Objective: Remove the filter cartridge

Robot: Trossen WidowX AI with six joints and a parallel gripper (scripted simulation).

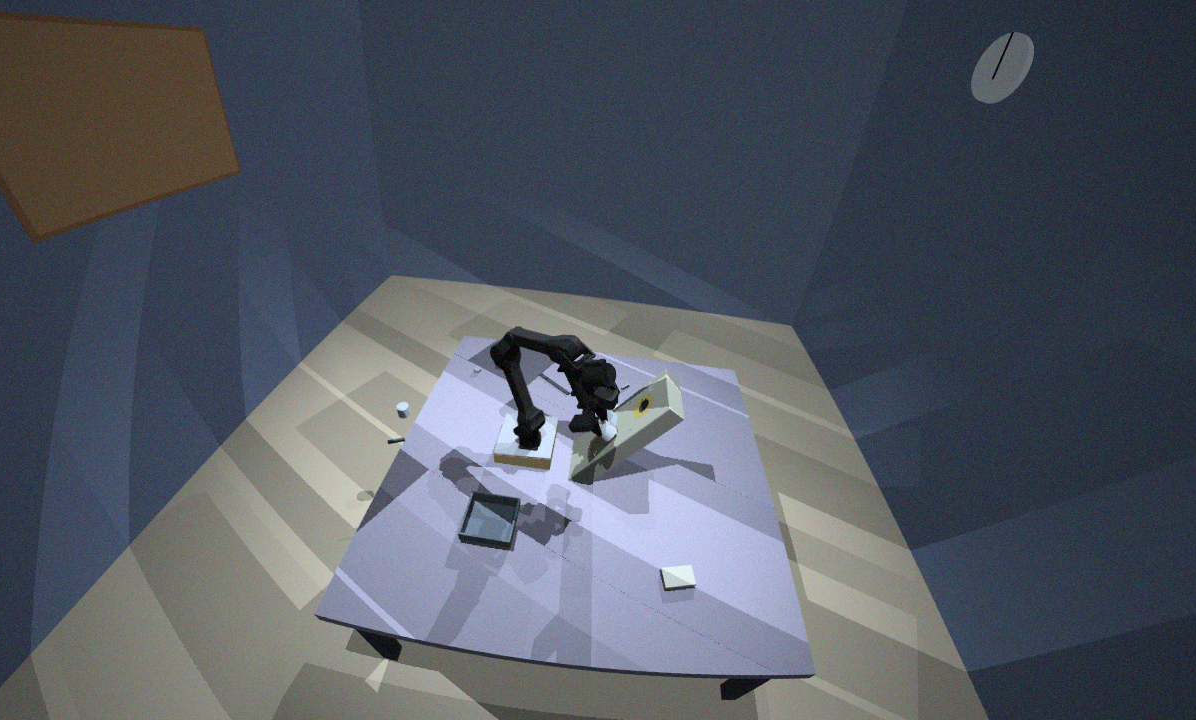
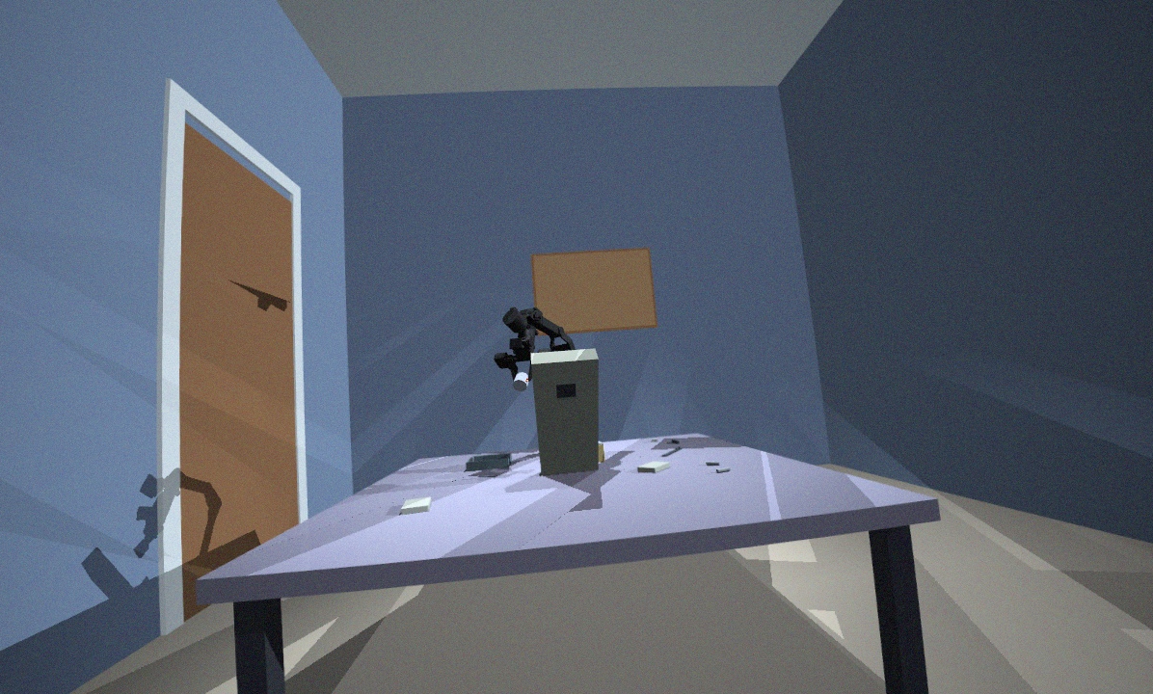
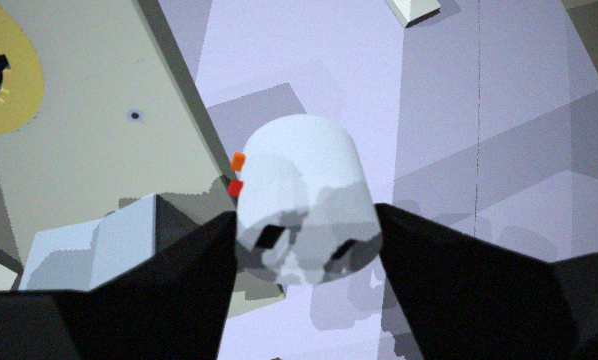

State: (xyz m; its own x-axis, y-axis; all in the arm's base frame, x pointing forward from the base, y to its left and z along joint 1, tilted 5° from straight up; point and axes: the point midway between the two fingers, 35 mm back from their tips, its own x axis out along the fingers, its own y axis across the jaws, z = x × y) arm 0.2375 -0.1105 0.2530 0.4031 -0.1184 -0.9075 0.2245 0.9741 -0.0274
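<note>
The blue-floored tray lies 290 mm below my gripper tip, 290 mm behind it and 170 mm to the right of it. From my gripper tip the other things lie so: round filter cartridge (right at my gripper tip).
</note>
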